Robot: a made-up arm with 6 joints.
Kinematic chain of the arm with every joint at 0, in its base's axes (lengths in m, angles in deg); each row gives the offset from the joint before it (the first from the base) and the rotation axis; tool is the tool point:
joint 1: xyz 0 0 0.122 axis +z
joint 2: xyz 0 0 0 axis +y
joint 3: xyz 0 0 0.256 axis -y
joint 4: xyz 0 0 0 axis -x
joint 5: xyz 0.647 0 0 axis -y
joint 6: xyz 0 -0.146 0 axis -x
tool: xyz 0 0 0
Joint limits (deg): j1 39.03..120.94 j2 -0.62..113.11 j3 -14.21..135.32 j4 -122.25..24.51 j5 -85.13..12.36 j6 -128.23..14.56
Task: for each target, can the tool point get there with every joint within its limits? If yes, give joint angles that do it. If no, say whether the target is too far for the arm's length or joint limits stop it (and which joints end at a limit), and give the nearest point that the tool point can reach.
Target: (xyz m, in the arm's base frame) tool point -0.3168 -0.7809 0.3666
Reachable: no: joint limits stop it (at a limit: joint 2, joint 3, joint 4) | nearest point -0.1981 -0.4882 0.7844 | short by 0.524 m
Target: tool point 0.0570 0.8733 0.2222
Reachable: yes | joints 92.99 57.10 62.83 -45.43 -68.40 -45.26
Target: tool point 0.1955 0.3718 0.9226
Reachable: yes | joints 82.46 12.07 68.82 6.60 -0.45 -13.98
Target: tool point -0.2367 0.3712 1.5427
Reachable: no: too far | nearest point -0.1455 0.2299 1.0001 | short by 0.568 m
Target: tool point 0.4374 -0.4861 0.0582
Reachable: no: joint limits stop it (at a limit: joint 1, joint 2, joint 3) | nearest point 0.1609 -0.2197 -0.4058 | short by 0.602 m
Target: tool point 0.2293 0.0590 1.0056
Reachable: yes | joints 51.62 10.58 90.49 -11.33 -19.52 -98.16
